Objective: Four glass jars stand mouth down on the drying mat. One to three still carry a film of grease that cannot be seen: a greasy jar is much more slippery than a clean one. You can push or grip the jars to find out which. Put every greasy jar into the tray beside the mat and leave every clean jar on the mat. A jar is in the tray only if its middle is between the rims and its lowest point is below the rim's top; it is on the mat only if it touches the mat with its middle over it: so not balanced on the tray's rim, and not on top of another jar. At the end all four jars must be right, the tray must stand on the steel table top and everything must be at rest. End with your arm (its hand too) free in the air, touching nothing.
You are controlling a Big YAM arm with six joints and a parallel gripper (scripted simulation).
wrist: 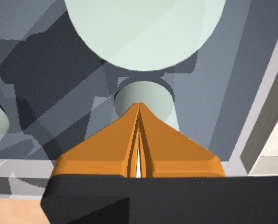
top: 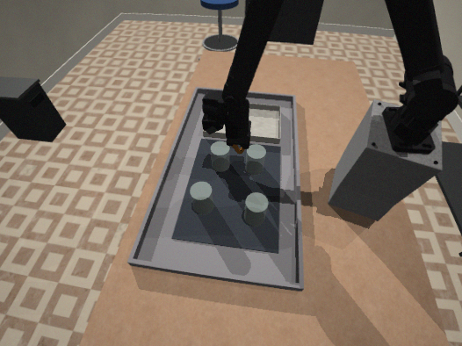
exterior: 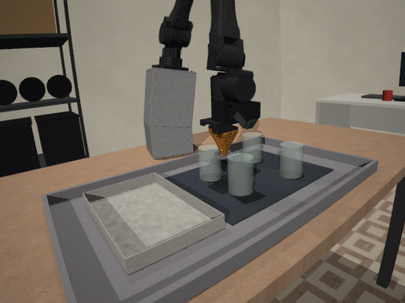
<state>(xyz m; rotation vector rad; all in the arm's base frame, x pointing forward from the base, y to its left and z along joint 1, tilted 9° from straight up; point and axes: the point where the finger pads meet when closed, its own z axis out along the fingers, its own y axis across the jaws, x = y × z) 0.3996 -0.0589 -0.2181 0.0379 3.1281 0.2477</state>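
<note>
Right now my hand is 9 cm above the rimmed steel table top, 2 cm to the left of it and 2 cm short of it. The rest, counted from my hand: pale tray 24 cm to the right, 8 cm below; then dark drying mat 9 cm below, 8 cm to the left, 1 cm ahead.
</note>
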